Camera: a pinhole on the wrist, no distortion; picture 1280 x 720 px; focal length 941.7 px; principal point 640.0 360.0 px. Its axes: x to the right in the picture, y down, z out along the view. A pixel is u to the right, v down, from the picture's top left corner.
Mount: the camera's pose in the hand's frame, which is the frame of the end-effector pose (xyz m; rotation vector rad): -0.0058 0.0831 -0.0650 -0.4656 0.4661 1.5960
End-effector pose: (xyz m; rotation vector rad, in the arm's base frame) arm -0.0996 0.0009 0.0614 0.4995 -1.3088 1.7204
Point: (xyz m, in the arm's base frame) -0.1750 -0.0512 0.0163
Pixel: 101.7 474.5
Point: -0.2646 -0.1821 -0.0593
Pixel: 604.5 610.7
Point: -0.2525 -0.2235 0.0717
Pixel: 207.9 362.6
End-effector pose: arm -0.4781 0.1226 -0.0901 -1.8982 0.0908 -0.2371
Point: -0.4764 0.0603 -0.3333
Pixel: 1170.0 362.4
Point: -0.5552 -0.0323 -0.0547
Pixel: behind the camera
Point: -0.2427 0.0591 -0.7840
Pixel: 1204.7 23.0
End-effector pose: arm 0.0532 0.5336 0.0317 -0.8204 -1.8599 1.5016
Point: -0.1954 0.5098 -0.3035
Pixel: 615.6 58.7
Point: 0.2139 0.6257 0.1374
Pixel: behind the camera
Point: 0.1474 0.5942 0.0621
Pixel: behind the camera
